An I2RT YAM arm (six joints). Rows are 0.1 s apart.
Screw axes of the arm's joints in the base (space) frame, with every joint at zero. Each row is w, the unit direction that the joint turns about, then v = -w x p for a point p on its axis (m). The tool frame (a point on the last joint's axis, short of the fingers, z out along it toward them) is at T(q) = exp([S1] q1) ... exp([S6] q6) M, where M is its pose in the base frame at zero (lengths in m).
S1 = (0, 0, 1, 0, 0, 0)
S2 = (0, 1, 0, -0.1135, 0, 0.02)
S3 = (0, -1, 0, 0.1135, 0, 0.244)
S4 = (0, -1, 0, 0.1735, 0, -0.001)
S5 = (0, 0, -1, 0, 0.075, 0)
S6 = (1, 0, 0, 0, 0.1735, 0)
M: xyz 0.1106 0 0.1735 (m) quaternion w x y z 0.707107 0 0.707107 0
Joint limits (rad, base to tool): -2.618..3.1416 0..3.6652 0..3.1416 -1.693..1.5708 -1.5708..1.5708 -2.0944..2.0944
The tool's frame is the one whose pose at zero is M.
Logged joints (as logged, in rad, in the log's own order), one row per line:
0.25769, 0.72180, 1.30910, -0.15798, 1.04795, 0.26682
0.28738, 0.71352, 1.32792, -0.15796, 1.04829, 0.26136
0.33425, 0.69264, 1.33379, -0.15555, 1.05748, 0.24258
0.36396, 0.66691, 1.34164, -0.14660, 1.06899, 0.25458
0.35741, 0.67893, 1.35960, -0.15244, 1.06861, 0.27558
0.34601, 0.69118, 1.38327, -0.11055, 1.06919, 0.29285
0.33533, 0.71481, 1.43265, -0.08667, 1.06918, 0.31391
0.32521, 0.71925, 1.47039, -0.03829, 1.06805, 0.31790
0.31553, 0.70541, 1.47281, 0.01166, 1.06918, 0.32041
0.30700, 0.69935, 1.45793, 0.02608, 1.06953, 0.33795
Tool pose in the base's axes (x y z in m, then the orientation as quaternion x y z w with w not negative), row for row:
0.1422, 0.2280, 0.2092, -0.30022, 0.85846, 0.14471, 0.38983
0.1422, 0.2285, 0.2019, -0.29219, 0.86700, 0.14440, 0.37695
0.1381, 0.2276, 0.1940, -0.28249, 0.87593, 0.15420, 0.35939
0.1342, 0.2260, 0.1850, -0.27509, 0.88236, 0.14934, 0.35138
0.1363, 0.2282, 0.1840, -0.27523, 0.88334, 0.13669, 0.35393
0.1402, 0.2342, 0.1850, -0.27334, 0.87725, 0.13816, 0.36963
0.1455, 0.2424, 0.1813, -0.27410, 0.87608, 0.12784, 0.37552
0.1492, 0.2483, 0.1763, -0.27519, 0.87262, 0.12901, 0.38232
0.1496, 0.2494, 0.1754, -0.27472, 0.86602, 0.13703, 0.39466
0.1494, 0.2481, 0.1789, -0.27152, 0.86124, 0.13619, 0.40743
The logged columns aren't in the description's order. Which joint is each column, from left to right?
Columns, left to right: q6, q3, q2, q4, q1, q5.
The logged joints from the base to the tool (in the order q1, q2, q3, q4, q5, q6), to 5 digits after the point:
1.04795, 1.30910, 0.72180, -0.15798, 0.26682, 0.25769
1.04829, 1.32792, 0.71352, -0.15796, 0.26136, 0.28738
1.05748, 1.33379, 0.69264, -0.15555, 0.24258, 0.33425
1.06899, 1.34164, 0.66691, -0.14660, 0.25458, 0.36396
1.06861, 1.35960, 0.67893, -0.15244, 0.27558, 0.35741
1.06919, 1.38327, 0.69118, -0.11055, 0.29285, 0.34601
1.06918, 1.43265, 0.71481, -0.08667, 0.31391, 0.33533
1.06805, 1.47039, 0.71925, -0.03829, 0.31790, 0.32521
1.06918, 1.47281, 0.70541, 0.01166, 0.32041, 0.31553
1.06953, 1.45793, 0.69935, 0.02608, 0.33795, 0.30700

